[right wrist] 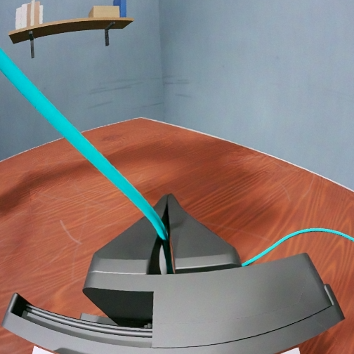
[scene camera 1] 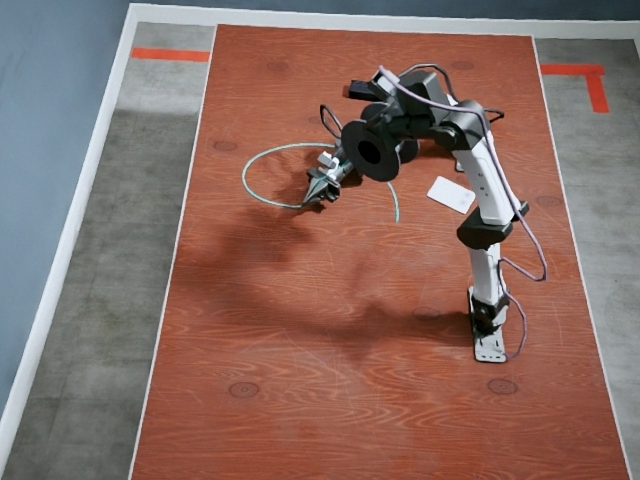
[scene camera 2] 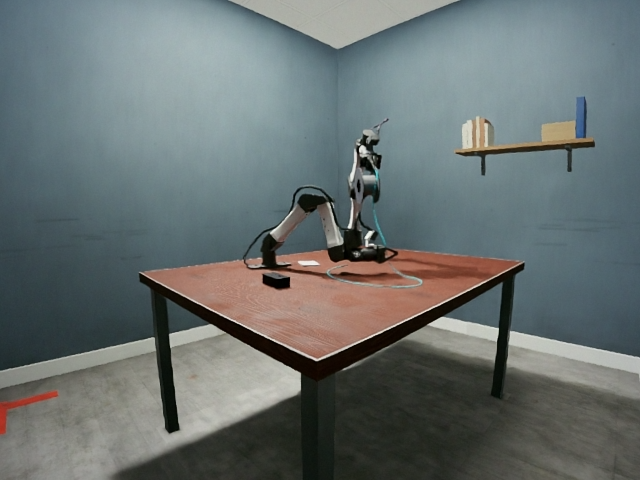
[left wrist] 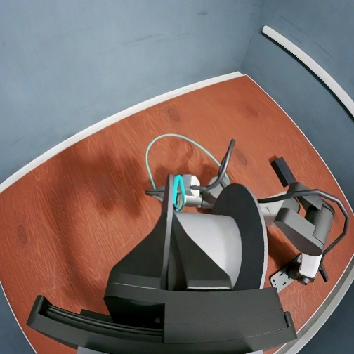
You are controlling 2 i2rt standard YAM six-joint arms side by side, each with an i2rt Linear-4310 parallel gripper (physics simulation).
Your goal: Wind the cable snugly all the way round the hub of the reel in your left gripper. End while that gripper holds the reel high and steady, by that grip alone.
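Frame: origin at the left arm's base, x ahead, y left, z up, level; millimetres.
Seen in the pictures: left gripper, fingertip midpoint: (scene camera 1: 363,127) (scene camera 2: 375,171); right gripper, fingertip midpoint: (scene camera 1: 302,204) (scene camera 2: 397,253); left arm's base at its link origin: (scene camera 1: 485,323); right arm's base at its link origin: (scene camera 2: 269,266).
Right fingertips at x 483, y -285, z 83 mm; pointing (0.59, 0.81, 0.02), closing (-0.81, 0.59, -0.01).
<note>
Offsets run from my right fingertips to a thing's top centre. Level surfaces: height alone.
My left gripper (scene camera 1: 379,125) (left wrist: 167,218) is shut on the reel and holds it high above the table. The reel @[175 mm back, 13 mm left, 368 mm up] (scene camera 1: 386,167) (scene camera 2: 367,187) has dark flanges and a pale grey hub (left wrist: 216,241); the side of the hub facing the left wrist camera shows no cable across it. The cyan cable (scene camera 1: 242,174) (scene camera 2: 379,227) (left wrist: 147,156) (right wrist: 92,152) hangs from the reel down to my right gripper (scene camera 1: 306,202) (right wrist: 168,201), which is low over the table and shut on the cable. Beyond those fingers the cable loops on the table, with its end right of the gripper in scene camera 1.
A black box @[179 mm back, 490 mm right, 48 mm down] (scene camera 1: 360,89) (scene camera 2: 276,280) (left wrist: 283,171) lies on the table @[83 mm down] (scene camera 1: 310,423) (scene camera 2: 273,315). A white card @[427 mm back, 109 mm right, 77 mm down] (scene camera 1: 450,194) (scene camera 2: 308,263) lies near the arms. The right arm is beneath the reel. A wall shelf (scene camera 2: 524,146) (right wrist: 72,26) is at the back.
</note>
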